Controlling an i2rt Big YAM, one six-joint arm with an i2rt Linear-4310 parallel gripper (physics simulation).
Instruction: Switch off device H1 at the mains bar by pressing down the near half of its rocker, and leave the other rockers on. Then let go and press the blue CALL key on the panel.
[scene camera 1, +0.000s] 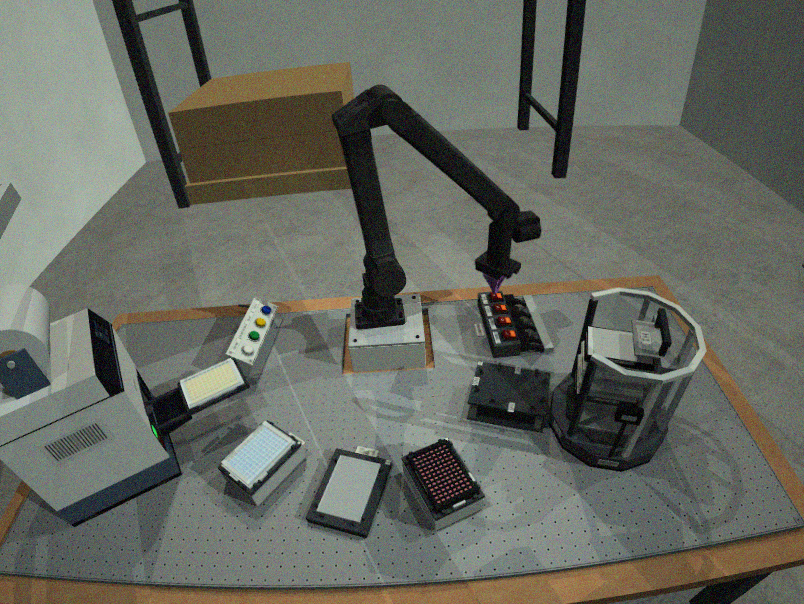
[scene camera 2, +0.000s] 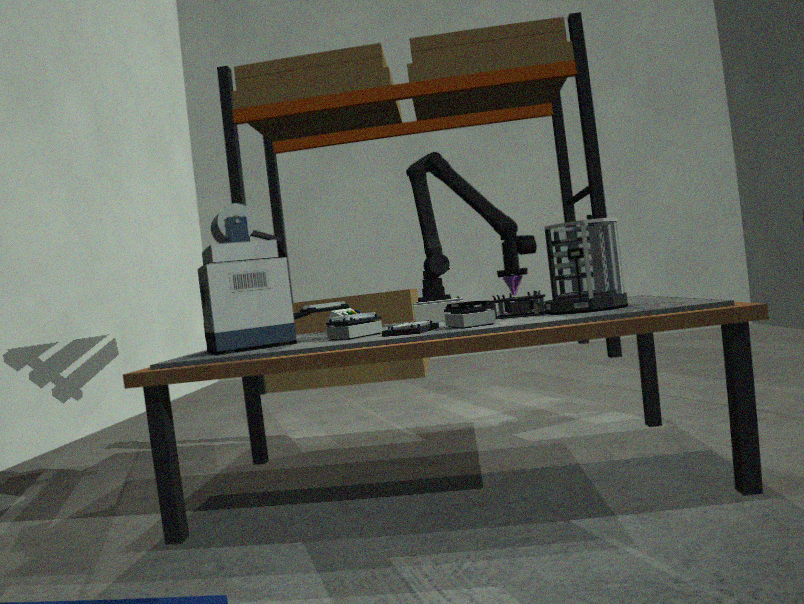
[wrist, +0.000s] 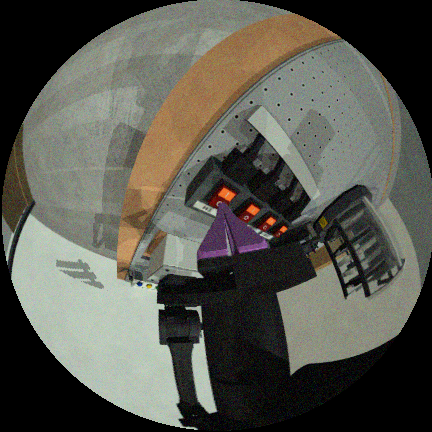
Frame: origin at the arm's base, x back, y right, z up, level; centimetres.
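Seen in the pictures: gripper, fingertip midpoint: (scene camera 1: 495, 292) (scene camera 2: 514, 295) (wrist: 221, 205); arm's base, link origin: (scene camera 1: 379, 315) (scene camera 2: 434, 300) (wrist: 176, 279).
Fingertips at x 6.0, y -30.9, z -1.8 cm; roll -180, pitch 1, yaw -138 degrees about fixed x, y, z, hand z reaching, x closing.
Pixels of each thing's top centre, then the offset from my fingertips to it. "*": a spot on its surface instead.
- H1 rocker, top centre: (wrist: 222, 200) (scene camera 1: 496, 294) dx +0.0, dy -0.3, dz -0.6 cm
- blue CALL key, top centre: (scene camera 1: 265, 307) (wrist: 138, 285) dx +2.8, dy +61.0, dz +1.6 cm
- white panel, top centre: (scene camera 1: 247, 323) (scene camera 2: 345, 308) (wrist: 151, 290) dx -4.1, dy +64.6, dz +2.5 cm
- pale strip, surface spot: (scene camera 1: 539, 322) * dx -8.9, dy -9.9, dz -4.3 cm
- black low unit, top centre: (scene camera 1: 511, 382) (scene camera 2: 516, 292) (wrist: 295, 259) dx -32.4, dy +4.9, dz +1.7 cm
- clear-walled carousel, top centre: (scene camera 1: 641, 322) (scene camera 2: 576, 217) (wrist: 376, 290) dx -41.0, dy -15.0, dz +23.0 cm
- large grey-white machine, top centre: (scene camera 1: 2, 305) (scene camera 2: 234, 207) dx -37.7, dy +92.3, dz +39.7 cm
The black mains bar (scene camera 1: 505, 349) (wrist: 200, 184) stands at the back right of the table, with a row of red rockers. The H1 rocker (scene camera 1: 496, 296) (wrist: 227, 193) is at its back end, its far half lit orange. The other rockers (scene camera 1: 503, 320) (wrist: 250, 212) are lit orange too. My gripper (scene camera 1: 495, 291) (scene camera 2: 514, 293) (wrist: 221, 205) is shut and empty, its purple tips pointing down at the near, O-marked half of the H1 rocker. The tips partly hide that half; contact cannot be told. The blue CALL key (scene camera 1: 266, 310) (wrist: 140, 284) is at the back end of the white panel (scene camera 1: 243, 339), left of the arm base.
Black plugs (scene camera 1: 525, 323) and a pale strip (scene camera 1: 539, 322) lie right of the bar. A black low unit (scene camera 1: 510, 390) stands in front of it, and a clear-walled carousel (scene camera 1: 679, 351) at the right. Yellow, green and white keys share the panel. A large grey-white machine (scene camera 1: 71, 416) stands left.
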